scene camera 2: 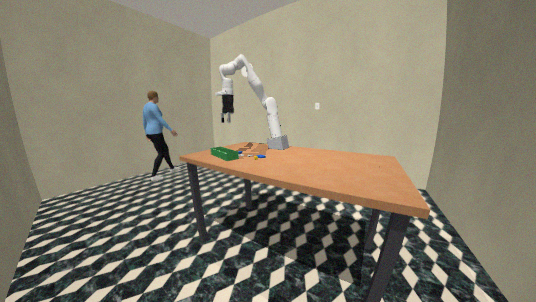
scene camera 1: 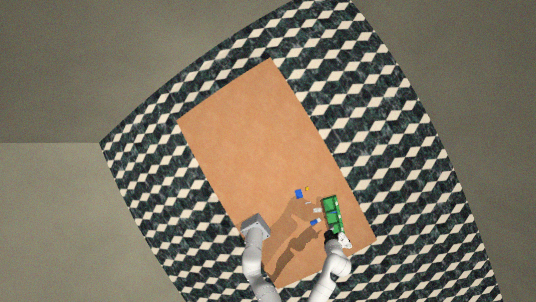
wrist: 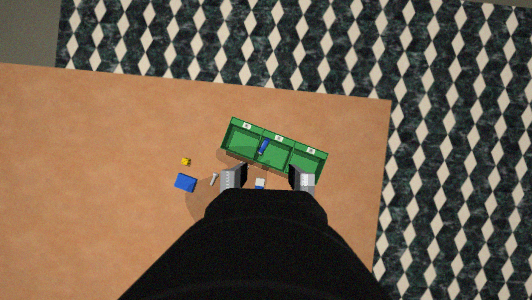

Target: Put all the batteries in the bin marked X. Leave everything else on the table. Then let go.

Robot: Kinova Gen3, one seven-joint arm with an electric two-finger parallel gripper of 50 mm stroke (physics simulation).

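Seen in the pictures: gripper, fingertip midpoint: [scene camera 2: 225, 122] [scene camera 1: 333, 229] [wrist: 267, 172]; arm's base, origin of the base link: [scene camera 2: 276, 137] [scene camera 1: 255, 234].
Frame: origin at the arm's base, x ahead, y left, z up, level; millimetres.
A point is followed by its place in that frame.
Note:
A blue battery [wrist: 263, 146] @(y -151, x 448, z -69 mm) [scene camera 1: 334, 212] @(y -156, x 456, z -69 mm) lies in the middle compartment, marked X, of the green three-compartment bin tray [wrist: 295, 144] @(y -229, x 456, z -44 mm) [scene camera 2: 224, 154] @(y -100, x 508, z -54 mm), leaning near the left divider in the wrist view. Its small labels are blurred. My gripper [wrist: 267, 172] @(y -165, x 415, z 135 mm) [scene camera 2: 226, 120] @(y -165, x 415, z 135 mm) is open and empty, high above the table, by the tray's right part in the wrist view. No other battery can be made out. A blue block with a white end [scene camera 1: 315, 222] @(y -149, x 326, z -78 mm) [wrist: 259, 183] @(y -146, x 349, z -78 mm), like an eraser, lies on the table and shows between the fingers, far below them.
A white domino [scene camera 1: 317, 210] @(y -91, x 376, z -84 mm) lies beside the tray, mostly hidden by a finger in the wrist view. A grey bolt [wrist: 214, 179] @(y -23, x 352, z -82 mm), a blue block [wrist: 185, 182] @(y 55, x 340, z -81 mm) [scene camera 1: 299, 193] @(y 58, x 342, z -81 mm) and a yellow die [wrist: 186, 161] @(y 51, x 397, z -75 mm) [scene camera 1: 307, 188] @(y 58, x 398, z -75 mm) lie on the table [scene camera 1: 250, 140] @(y 480, x 272, z -90 mm). A person [scene camera 2: 155, 120] stands beyond it.

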